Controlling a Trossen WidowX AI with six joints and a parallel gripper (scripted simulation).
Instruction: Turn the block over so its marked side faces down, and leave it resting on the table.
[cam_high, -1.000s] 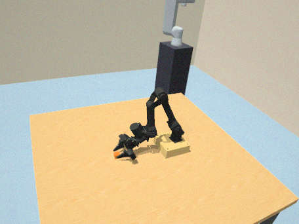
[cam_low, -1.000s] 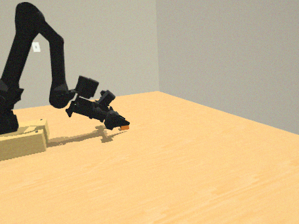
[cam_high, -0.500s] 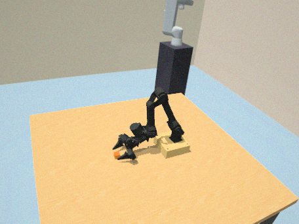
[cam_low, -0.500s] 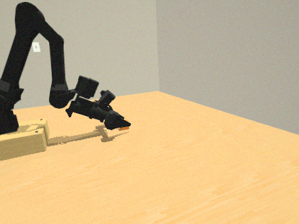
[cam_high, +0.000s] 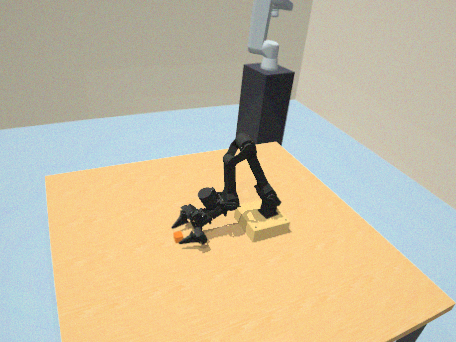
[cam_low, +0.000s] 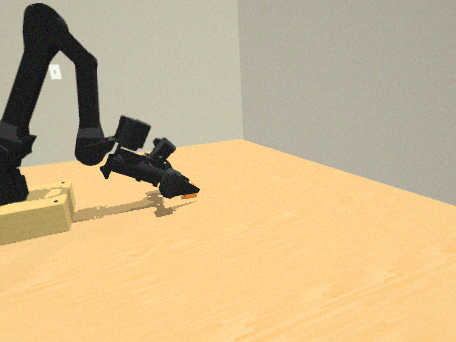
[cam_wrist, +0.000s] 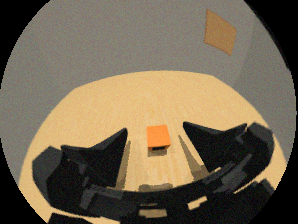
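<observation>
Now: the small orange block 2 cm behind my gripper tip and 1 cm below it.
</observation>
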